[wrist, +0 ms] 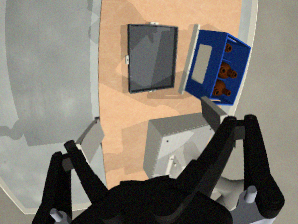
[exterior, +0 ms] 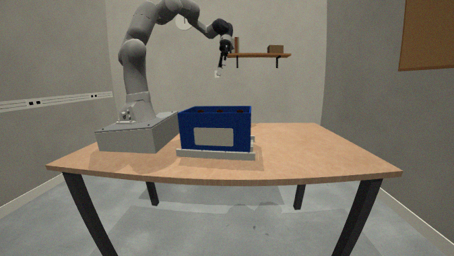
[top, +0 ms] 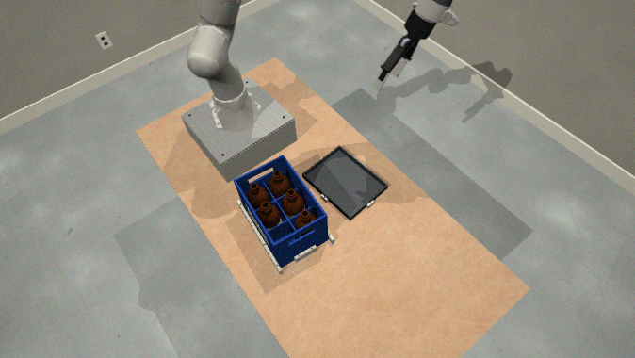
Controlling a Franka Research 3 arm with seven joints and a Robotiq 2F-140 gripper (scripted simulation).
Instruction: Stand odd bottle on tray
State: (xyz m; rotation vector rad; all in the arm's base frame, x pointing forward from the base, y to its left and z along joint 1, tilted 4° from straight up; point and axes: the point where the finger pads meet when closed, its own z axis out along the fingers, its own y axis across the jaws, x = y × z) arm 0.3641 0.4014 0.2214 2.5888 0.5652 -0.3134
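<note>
The blue crate lies 44 cm to the right of my hand, 30 cm below it and 7 cm ahead of it. Also, from my hand: bottle 49 cm to the right, 29 cm below, 1 cm behind; dark grey tray 37 cm below, 18 cm to the right, 4 cm ahead.
</note>
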